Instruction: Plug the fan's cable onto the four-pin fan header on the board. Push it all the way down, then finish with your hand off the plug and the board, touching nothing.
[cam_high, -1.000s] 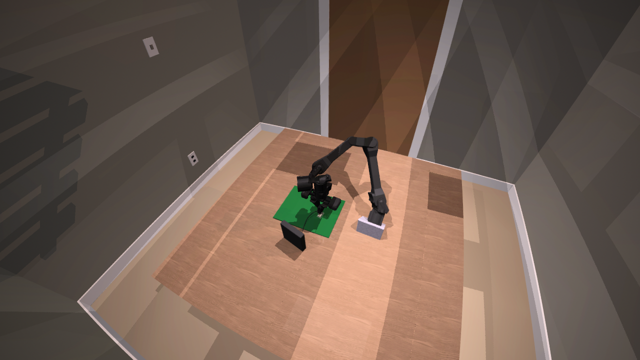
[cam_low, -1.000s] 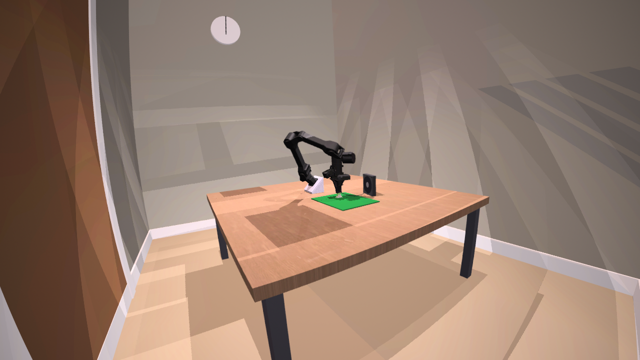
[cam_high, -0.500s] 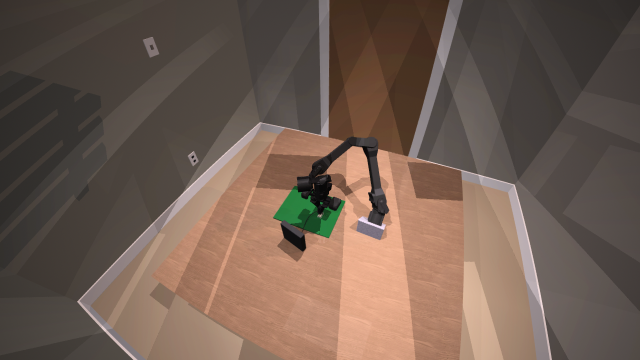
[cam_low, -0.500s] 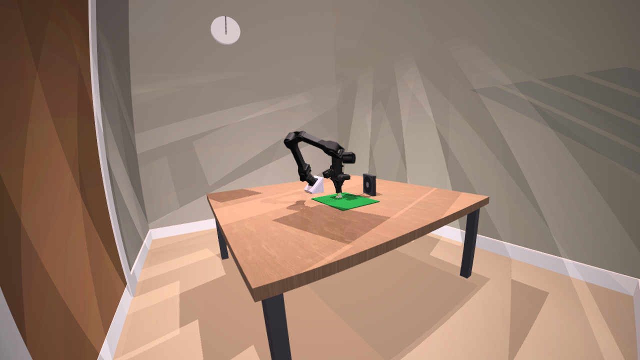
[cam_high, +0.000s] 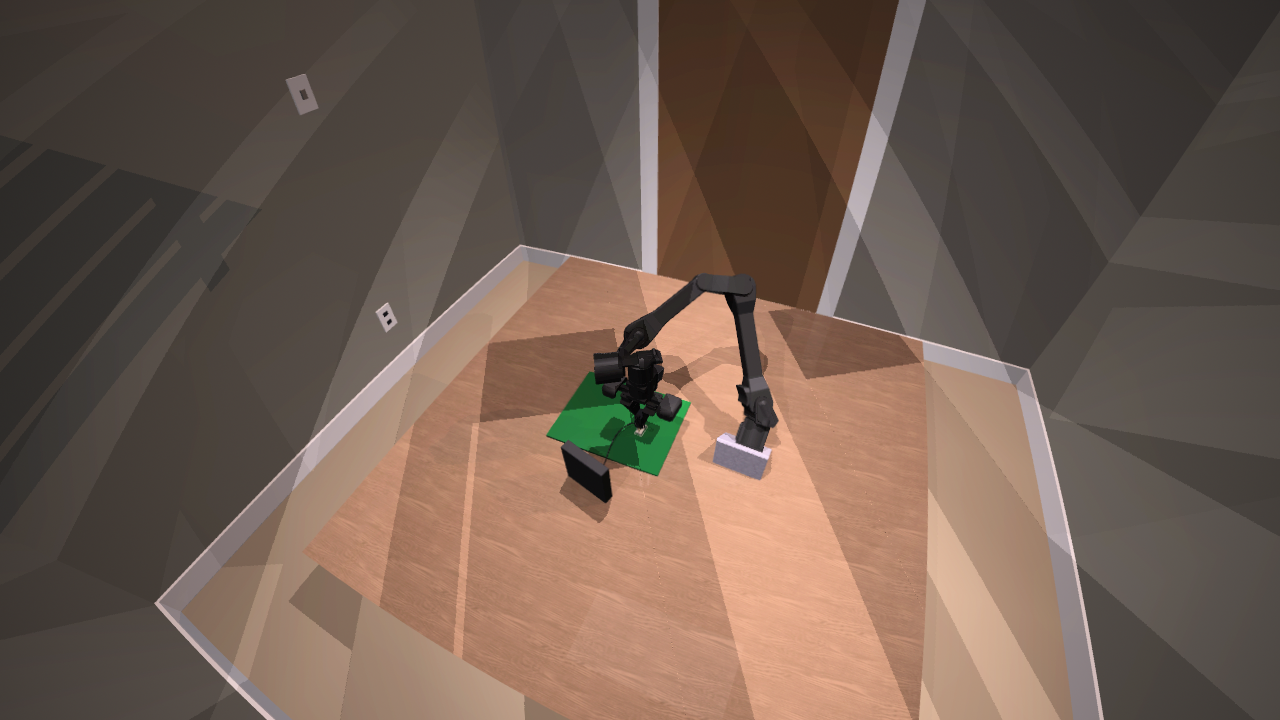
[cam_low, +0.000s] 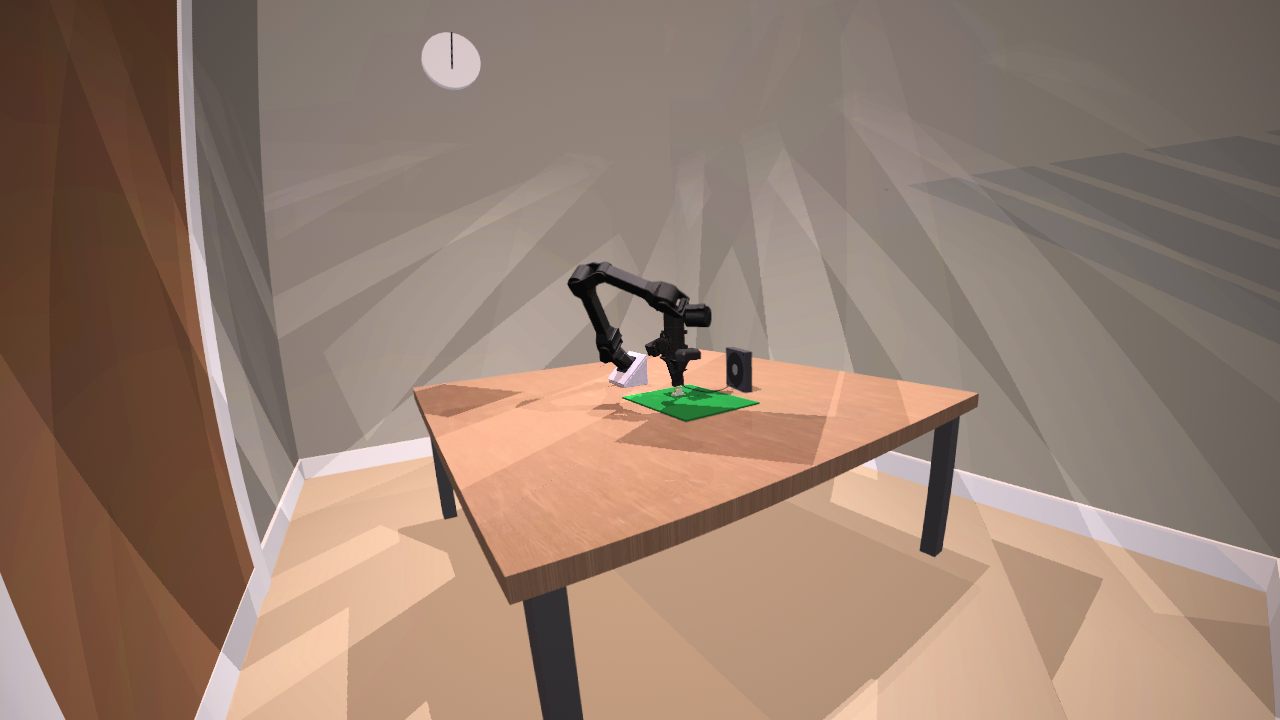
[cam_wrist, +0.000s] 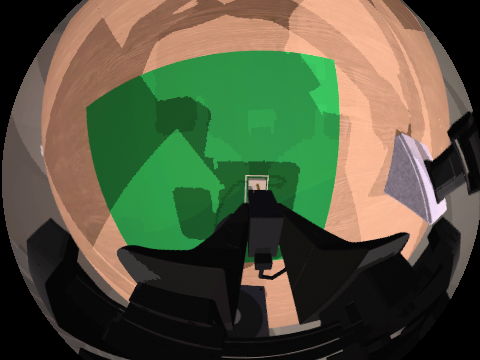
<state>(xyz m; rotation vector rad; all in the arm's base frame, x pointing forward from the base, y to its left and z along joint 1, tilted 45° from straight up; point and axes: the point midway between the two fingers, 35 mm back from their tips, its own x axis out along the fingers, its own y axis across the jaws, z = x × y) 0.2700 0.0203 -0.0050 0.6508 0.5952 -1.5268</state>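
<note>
My gripper tip is now 10 mm to the right of the black plug and 10 mm below it. Also, from my gripper tip: black fan: 40 mm ahead, 190 mm to the left, 20 mm above; then green board: 70 mm ahead, 60 mm below.
</note>
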